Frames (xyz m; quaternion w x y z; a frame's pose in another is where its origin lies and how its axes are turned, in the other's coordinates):
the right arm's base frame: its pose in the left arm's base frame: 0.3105 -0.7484 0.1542 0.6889 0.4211 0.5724 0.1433
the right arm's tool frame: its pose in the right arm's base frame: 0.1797 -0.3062 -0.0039 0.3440 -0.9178 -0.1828 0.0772
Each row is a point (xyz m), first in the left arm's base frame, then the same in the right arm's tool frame.
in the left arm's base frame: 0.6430 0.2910 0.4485
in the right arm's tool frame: 0.8841 -0.6623 0.7346
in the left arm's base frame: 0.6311 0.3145 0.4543
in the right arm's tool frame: 0.8981 -0.6568 0.7569
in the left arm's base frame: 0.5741 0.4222 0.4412
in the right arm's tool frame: 0.9744 -0.6022 0.8358
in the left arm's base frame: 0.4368 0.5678 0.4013
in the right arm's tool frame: 1.0621 -0.4698 0.9640
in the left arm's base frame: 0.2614 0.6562 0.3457
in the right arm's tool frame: 1.0909 -0.3019 1.0764
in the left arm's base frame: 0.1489 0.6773 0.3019
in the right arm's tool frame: 1.0812 -0.1902 1.1258
